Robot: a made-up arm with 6 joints. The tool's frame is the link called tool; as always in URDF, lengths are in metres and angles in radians. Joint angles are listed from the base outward. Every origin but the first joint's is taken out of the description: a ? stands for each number. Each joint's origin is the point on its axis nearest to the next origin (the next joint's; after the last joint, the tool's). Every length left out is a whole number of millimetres.
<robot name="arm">
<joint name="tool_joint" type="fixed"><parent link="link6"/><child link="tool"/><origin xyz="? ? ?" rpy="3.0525 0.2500 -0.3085"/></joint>
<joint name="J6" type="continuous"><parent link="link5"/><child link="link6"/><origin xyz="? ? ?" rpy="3.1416 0.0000 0.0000"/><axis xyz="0 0 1"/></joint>
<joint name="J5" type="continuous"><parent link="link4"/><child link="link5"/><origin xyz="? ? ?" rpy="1.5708 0.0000 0.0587"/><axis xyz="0 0 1"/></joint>
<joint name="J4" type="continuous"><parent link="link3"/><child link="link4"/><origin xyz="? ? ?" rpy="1.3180 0.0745 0.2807"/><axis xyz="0 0 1"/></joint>
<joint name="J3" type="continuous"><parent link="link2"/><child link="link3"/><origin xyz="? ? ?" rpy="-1.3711 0.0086 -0.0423"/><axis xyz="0 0 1"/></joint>
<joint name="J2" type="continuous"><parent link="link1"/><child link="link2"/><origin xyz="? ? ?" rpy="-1.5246 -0.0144 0.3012"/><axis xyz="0 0 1"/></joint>
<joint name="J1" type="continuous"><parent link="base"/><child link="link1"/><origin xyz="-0.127 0.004 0.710"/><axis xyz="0 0 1"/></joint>
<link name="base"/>
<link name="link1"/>
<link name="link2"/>
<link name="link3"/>
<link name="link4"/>
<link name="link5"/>
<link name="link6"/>
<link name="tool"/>
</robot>
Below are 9 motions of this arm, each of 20 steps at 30 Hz.
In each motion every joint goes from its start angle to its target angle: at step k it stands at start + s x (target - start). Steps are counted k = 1, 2, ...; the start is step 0. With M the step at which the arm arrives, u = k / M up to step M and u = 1 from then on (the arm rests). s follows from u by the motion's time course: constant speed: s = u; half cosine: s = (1 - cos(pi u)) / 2; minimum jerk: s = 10 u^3 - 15 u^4 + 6 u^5.
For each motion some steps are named. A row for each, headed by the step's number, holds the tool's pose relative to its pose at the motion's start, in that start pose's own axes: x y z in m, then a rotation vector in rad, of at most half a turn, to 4 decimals.
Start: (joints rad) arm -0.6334 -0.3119 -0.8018 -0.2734 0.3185 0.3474
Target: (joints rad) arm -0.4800 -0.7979 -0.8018 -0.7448 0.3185 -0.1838
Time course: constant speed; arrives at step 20
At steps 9, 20:
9: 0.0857 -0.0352 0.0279 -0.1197 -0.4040 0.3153
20: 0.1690 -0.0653 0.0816 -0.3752 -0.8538 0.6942

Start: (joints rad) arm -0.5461 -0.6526 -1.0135 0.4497 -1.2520 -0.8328
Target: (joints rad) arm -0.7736 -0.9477 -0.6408 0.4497 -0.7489 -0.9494
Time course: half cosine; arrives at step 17
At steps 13, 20:
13: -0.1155 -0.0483 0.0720 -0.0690 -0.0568 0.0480
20: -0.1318 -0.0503 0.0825 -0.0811 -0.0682 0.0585

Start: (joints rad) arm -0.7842 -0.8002 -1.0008 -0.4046 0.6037 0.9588
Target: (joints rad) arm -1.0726 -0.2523 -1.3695 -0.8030 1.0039 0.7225
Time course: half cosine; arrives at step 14
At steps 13, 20:
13: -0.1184 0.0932 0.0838 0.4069 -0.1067 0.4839
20: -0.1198 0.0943 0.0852 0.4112 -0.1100 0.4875

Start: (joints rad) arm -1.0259 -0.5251 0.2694 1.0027 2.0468 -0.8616
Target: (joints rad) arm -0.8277 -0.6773 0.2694 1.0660 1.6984 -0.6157
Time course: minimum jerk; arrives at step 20
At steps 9, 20:
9: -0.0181 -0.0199 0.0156 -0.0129 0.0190 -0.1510
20: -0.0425 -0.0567 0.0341 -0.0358 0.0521 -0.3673

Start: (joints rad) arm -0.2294 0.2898 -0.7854 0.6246 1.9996 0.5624
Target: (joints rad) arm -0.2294 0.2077 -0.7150 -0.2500 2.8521 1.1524
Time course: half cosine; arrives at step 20
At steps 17, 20:
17: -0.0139 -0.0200 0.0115 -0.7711 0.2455 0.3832
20: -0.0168 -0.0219 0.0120 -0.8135 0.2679 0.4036

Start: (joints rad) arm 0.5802 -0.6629 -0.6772 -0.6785 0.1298 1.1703
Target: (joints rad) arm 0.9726 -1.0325 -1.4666 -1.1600 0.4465 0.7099
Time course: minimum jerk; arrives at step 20
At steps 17, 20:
17: 0.0248 0.3204 0.0708 1.4354 -0.8936 0.7675
20: 0.0244 0.3251 0.0758 1.4675 -0.9316 0.7781

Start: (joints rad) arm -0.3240 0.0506 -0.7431 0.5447 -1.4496 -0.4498
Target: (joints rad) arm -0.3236 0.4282 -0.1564 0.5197 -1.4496 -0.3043
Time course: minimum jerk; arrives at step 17
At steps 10, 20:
10: -0.1836 -0.0435 -0.0236 -0.1414 0.4263 -0.3199
20: -0.2758 -0.0627 0.0008 -0.2630 0.6258 -0.4834

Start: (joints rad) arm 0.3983 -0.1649 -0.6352 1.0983 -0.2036 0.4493
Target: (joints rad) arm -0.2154 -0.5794 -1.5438 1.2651 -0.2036 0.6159
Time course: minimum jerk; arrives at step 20
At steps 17, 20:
17: -0.0439 -0.2144 0.1951 -0.5400 -0.3100 -0.4219
20: -0.0493 -0.2196 0.2014 -0.5611 -0.3122 -0.4352

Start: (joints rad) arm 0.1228 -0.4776 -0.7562 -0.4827 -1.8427 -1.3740
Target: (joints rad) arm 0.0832 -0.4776 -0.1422 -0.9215 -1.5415 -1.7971
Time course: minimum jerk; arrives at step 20
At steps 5, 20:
5: -0.0108 -0.0029 0.0116 -0.0247 -0.0349 0.0239
20: -0.0998 -0.0024 0.1182 -0.3968 -0.2067 0.3425

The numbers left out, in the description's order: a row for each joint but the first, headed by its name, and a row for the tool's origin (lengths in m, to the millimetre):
tool: -0.003 -0.063 0.000
J6: 0.053 -0.073 0.000
J5: 0.038 0.103 0.000
J4: -0.131 0.227 0.000
J3: 0.079 0.137 0.000
J2: 0.029 -0.080 0.000

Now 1 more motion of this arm.
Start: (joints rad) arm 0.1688 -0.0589 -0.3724 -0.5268 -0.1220 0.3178
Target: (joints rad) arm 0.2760 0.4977 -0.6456 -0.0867 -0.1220 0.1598
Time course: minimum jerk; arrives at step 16
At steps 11, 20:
11: -0.1401 0.0311 -0.0237 0.2322 0.7318 0.4250
20: -0.1719 0.0327 -0.0147 0.2926 0.8892 0.5179

